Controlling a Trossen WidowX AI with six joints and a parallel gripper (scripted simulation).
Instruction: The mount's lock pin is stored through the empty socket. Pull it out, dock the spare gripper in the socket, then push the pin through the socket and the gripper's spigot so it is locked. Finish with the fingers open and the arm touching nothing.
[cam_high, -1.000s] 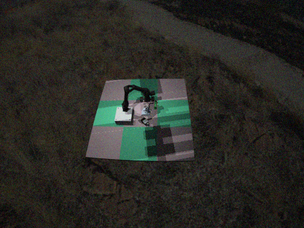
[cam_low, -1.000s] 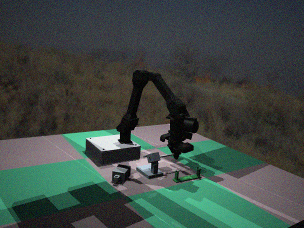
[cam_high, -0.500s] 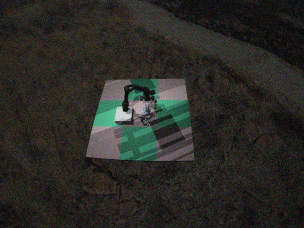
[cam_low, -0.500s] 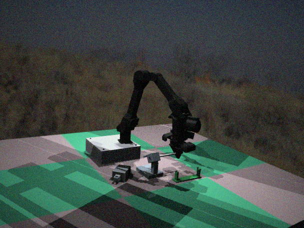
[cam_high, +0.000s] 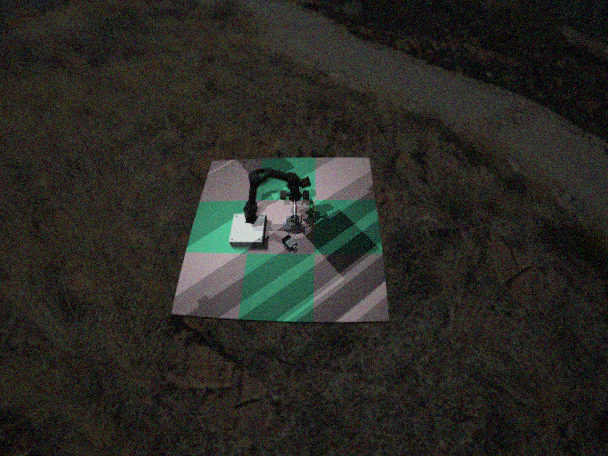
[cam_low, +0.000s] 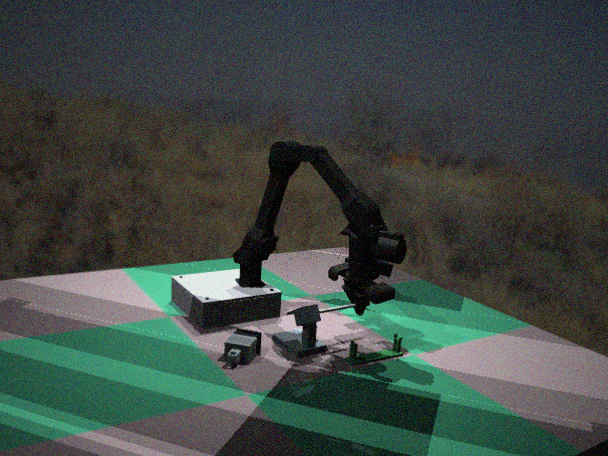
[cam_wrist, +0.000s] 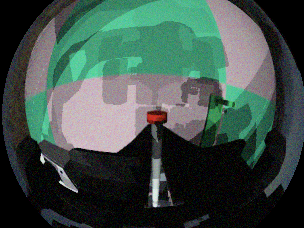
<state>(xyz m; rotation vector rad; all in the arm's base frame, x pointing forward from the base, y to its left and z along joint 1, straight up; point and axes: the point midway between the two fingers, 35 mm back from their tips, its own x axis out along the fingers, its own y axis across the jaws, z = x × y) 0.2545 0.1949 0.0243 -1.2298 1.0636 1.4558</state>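
Right now the green cradle is 110 mm ahead of my gripper tip, 10 mm to the right of it and 40 mm below it. The rest, counted from my gripper tip: spare gripper: 40 mm ahead, 310 mm to the right, 40 mm below; mount socket: 20 mm ahead, 150 mm to the right, 10 mm below.
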